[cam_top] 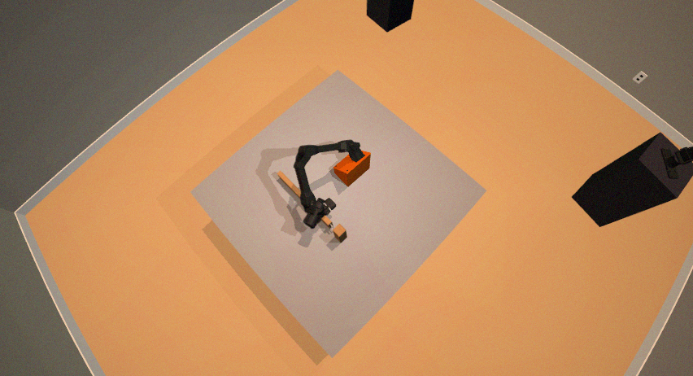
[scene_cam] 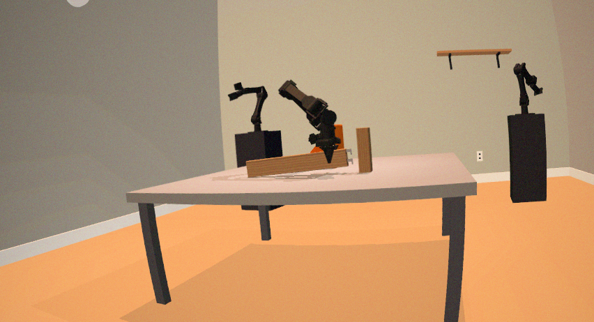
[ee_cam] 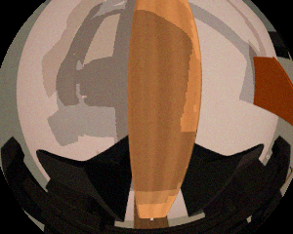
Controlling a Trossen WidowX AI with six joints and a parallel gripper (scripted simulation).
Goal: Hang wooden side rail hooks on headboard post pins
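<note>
Now: the headboard post 15 cm to the left of my gripper tip, 4 cm above it and 2 cm behind it.
</note>
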